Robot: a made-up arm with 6 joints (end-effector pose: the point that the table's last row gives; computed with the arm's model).
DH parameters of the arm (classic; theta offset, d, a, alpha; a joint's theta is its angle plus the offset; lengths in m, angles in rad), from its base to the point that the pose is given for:
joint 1: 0 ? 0 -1.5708
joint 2: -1.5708 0 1.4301 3.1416
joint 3: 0 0 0 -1.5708
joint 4: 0 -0.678 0 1.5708
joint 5: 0 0.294 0 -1.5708
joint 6: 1.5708 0 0 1.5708
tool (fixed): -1.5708 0 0 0
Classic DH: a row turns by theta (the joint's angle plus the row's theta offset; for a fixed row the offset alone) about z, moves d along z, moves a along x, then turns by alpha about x.
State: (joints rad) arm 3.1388 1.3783 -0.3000 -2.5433 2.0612 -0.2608
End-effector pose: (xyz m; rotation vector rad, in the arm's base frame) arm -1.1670 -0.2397 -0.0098 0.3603 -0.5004 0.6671
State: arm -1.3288 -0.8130 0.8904 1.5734 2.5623 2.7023
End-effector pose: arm -0.3395 1.3786 1.9890 0.1645 0.9777 -0.0612
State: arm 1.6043 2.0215 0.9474 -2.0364 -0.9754 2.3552
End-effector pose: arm -0.1781 1.3742 -0.9713 -0.2614 0.5214 2.3943
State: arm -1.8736 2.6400 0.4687 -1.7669 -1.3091 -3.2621
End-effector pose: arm 0.0348 -0.0807 -1.2775 0.7834 0.1930 -0.4167
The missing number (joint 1, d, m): 0.3729
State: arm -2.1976 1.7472 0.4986 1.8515 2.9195 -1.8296
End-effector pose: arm -1.0430 -1.5789 -0.4317 1.1372 -0.8376 0.9299
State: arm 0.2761 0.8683 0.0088 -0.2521 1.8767 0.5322
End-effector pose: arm 1.5002 0.1291 0.7355 -0.2968 -0.9575 -0.2669
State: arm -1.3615 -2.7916 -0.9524 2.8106 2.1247 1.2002
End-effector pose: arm 0.1136 0.8034 -0.3421 1.7928 -0.8037 -1.0005
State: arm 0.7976 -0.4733 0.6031 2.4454 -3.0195 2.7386
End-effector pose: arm -0.5080 -0.1975 2.3321 -1.1058 1.9539 0.7127
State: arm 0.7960 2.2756 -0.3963 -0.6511 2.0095 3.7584
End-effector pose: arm 0.4498 0.1252 -0.7016 1.8022 0.4410 -0.3432
